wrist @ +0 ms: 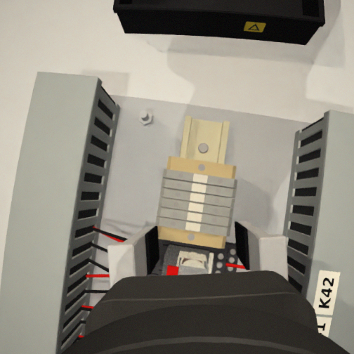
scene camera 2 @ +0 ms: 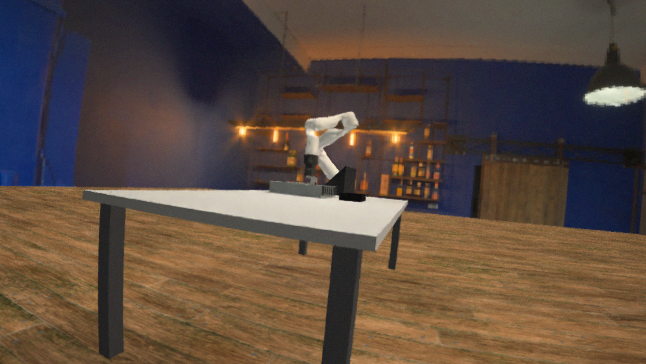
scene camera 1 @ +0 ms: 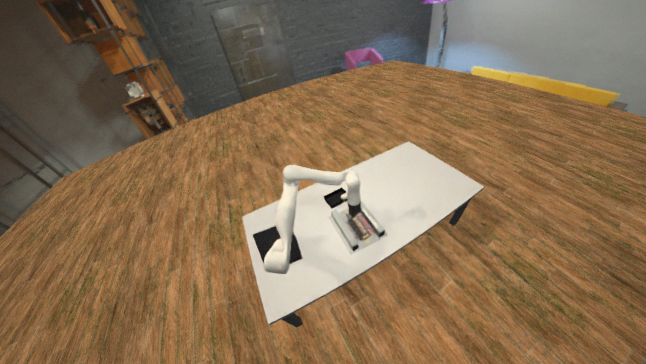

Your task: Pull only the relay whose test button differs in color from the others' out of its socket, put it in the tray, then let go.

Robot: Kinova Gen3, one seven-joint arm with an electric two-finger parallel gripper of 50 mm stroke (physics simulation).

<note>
In view: the gripper [wrist: 196,240] and a grey panel [wrist: 260,146].
</note>
